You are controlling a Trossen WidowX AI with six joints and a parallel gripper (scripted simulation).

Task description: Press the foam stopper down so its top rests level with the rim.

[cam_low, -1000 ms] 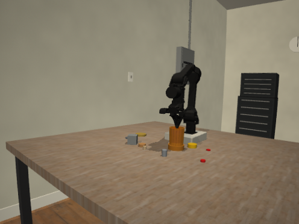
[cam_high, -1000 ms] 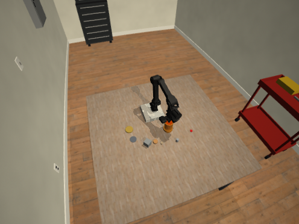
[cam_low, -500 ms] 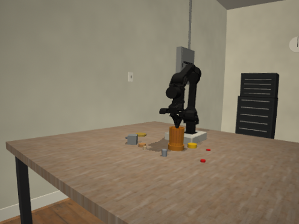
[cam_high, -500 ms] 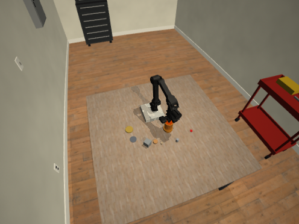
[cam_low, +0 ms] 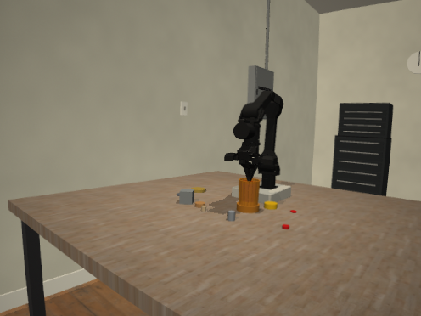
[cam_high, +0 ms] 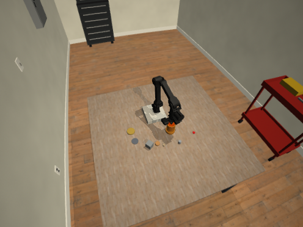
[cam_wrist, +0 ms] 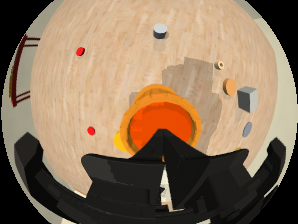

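Right now the orange foam stopper is 4 cm below my hand. The rest, counted from my hand: small tan disc: 10 cm ahead, 15 cm to the right, 13 cm below; then yellow disc: 9 cm behind, 4 cm to the left, 13 cm below; then small grey cylinder: 14 cm ahead, 4 cm to the left, 12 cm below.
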